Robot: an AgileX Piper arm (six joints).
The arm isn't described. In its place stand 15 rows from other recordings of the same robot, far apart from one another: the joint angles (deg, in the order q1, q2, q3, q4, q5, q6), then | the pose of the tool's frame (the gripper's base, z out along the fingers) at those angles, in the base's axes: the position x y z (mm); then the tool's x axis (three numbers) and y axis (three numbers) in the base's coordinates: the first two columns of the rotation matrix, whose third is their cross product.
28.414, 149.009, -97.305, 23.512, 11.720, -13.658 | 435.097 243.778 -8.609 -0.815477 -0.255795 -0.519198 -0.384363 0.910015 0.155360
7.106, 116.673, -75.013, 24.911, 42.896, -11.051 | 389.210 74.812 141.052 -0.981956 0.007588 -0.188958 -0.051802 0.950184 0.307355
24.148, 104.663, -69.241, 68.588, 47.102, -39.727 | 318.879 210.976 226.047 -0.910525 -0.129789 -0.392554 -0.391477 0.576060 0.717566
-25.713, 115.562, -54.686, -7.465, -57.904, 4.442 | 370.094 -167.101 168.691 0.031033 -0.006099 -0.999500 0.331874 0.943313 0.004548
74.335, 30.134, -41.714, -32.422, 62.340, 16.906 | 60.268 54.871 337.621 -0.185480 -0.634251 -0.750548 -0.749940 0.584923 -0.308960
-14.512, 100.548, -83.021, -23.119, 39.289, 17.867 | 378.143 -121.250 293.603 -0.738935 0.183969 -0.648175 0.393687 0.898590 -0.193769
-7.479, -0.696, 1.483, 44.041, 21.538, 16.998 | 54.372 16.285 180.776 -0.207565 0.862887 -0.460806 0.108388 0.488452 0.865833
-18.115, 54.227, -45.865, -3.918, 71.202, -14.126 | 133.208 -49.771 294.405 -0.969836 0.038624 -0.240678 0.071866 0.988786 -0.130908
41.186, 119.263, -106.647, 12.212, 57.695, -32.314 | 336.539 316.091 258.070 -0.307034 -0.835938 -0.454903 -0.930772 0.363444 -0.039652
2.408, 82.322, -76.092, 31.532, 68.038, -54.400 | 282.076 56.038 351.959 -0.528081 -0.601908 -0.599031 -0.779811 0.622991 0.061467
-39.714, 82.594, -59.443, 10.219, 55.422, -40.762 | 218.581 -164.279 264.626 -0.946843 0.050299 -0.317739 0.070147 0.996215 -0.051329
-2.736, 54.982, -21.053, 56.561, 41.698, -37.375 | 145.240 43.630 212.306 -0.857231 0.201786 -0.473748 -0.114284 0.822521 0.557134
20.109, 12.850, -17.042, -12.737, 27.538, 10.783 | 62.808 13.117 257.571 -0.284146 -0.114213 -0.951954 -0.253604 0.966470 -0.040257
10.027, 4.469, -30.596, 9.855, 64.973, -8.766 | -2.747 13.846 282.285 -0.518280 -0.171448 -0.837849 -0.341635 0.939639 0.019053
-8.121, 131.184, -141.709, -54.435, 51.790, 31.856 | 502.713 -130.488 373.381 -0.458930 -0.056131 -0.886698 0.635614 0.676576 -0.371805
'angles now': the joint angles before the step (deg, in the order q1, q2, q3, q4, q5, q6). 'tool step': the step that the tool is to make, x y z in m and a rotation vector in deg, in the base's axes. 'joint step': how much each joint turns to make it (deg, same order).
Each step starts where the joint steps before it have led.
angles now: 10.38 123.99 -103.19 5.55 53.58 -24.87
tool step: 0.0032 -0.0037 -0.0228 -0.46 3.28 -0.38
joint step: -0.54 2.74 0.00 0.17 0.58 -0.17
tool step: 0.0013 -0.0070 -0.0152 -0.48 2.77 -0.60
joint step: -0.88 1.80 -0.02 -0.01 1.05 -0.18
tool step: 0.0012 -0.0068 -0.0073 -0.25 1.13 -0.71
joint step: -0.83 0.86 0.03 -0.08 0.27 -0.07
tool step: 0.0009 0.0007 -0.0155 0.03 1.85 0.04
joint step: 0.01 1.89 0.00 0.36 -0.05 -0.17
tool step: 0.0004 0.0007 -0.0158 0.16 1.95 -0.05
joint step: 0.00 1.94 -0.03 0.51 0.02 -0.16
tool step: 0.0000 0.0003 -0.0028 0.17 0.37 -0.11
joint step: 0.00 0.35 0.00 0.24 0.00 0.00
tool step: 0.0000 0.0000 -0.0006 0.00 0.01 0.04
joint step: 0.00 0.05 0.04 0.02 -0.08 -0.06
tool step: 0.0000 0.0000 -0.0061 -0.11 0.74 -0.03
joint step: 0.00 0.75 -0.02 -0.01 0.02 0.04
